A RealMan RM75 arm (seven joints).
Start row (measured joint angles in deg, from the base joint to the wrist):
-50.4, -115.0, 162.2, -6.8, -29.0, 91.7, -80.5
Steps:
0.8, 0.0, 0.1, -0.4, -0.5, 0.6, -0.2
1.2, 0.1, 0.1, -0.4, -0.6, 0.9, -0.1
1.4, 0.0, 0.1, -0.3, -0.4, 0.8, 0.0
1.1, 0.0, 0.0, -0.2, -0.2, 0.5, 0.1
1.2, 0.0, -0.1, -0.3, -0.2, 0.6, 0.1
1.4, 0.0, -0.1, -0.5, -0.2, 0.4, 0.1
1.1, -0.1, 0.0, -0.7, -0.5, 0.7, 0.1
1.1, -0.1, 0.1, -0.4, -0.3, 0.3, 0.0
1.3, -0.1, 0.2, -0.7, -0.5, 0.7, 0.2
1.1, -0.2, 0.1, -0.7, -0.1, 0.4, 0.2
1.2, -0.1, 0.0, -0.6, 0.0, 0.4, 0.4
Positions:
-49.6, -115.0, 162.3, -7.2, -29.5, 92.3, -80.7
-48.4, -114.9, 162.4, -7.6, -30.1, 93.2, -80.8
-47.0, -114.9, 162.5, -7.9, -30.5, 94.0, -80.8
-45.9, -114.9, 162.5, -8.1, -30.7, 94.5, -80.7
-44.7, -114.9, 162.4, -8.4, -30.9, 95.1, -80.6
-43.3, -114.9, 162.3, -8.9, -31.1, 95.5, -80.5
-42.2, -115.0, 162.3, -9.6, -31.6, 96.2, -80.4
-41.1, -115.1, 162.4, -10.0, -31.9, 96.5, -80.4
-39.8, -115.2, 162.6, -10.7, -32.4, 97.2, -80.2
-38.7, -115.4, 162.7, -11.4, -32.5, 97.6, -80.0
-37.5, -115.5, 162.7, -12.0, -32.5, 98.0, -79.6

